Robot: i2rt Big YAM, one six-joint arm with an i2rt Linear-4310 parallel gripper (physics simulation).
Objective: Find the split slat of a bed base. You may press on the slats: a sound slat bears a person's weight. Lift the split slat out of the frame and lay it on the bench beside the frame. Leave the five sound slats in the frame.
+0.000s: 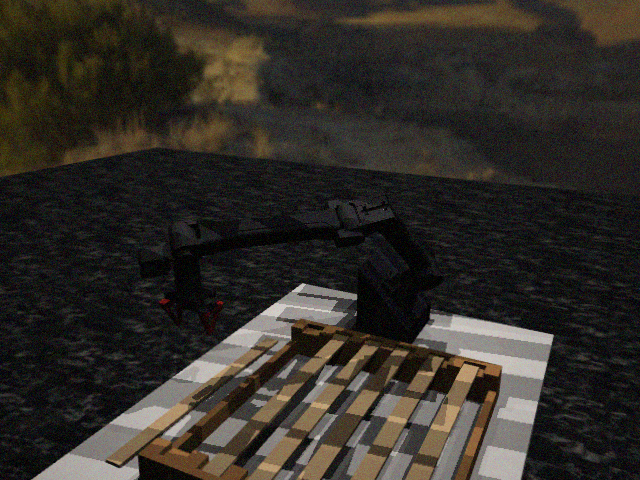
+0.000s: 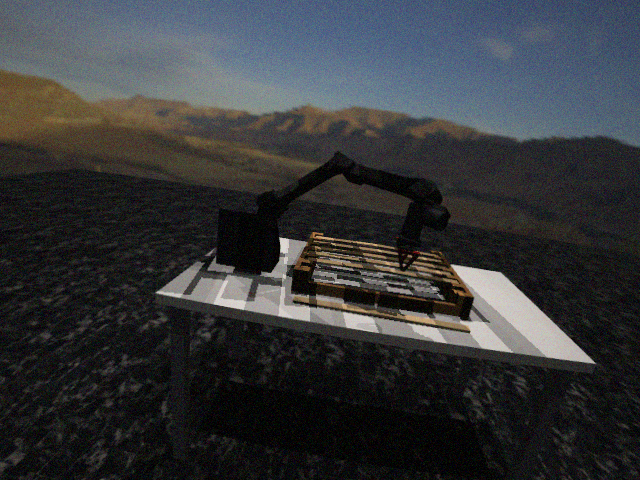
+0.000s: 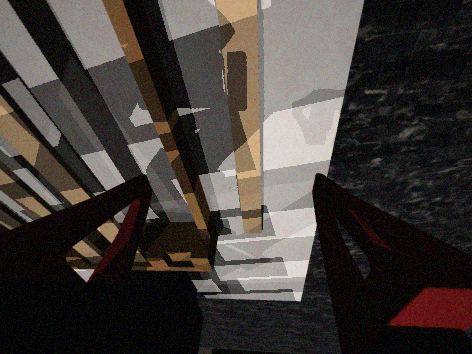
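Observation:
The loose slat [image 1: 155, 429] [image 2: 382, 313] [image 3: 247, 190] is a long, thin, light wooden strip. It lies flat on the bench beside the frame [image 1: 222, 413] [image 2: 382, 299] [image 3: 164, 130], roughly parallel to the frame's long side rail and apart from it. No crack can be made out on it. Several other slats [image 1: 284, 395] [image 3: 20, 135] lie across inside the frame, with a gap between them and the rail nearest the loose slat. My gripper [image 1: 194, 329] [image 2: 404, 266] [image 3: 229, 182] is wide open and empty, raised above the loose slat, with its red-edged fingers pointing down.
The bench [image 1: 511, 413] [image 2: 537, 330] is white with grey shadow bands. Its edge runs close along the outer side of the loose slat, with dark ground beyond. The arm's black base [image 1: 387, 304] [image 2: 245, 240] stands at one end of the frame.

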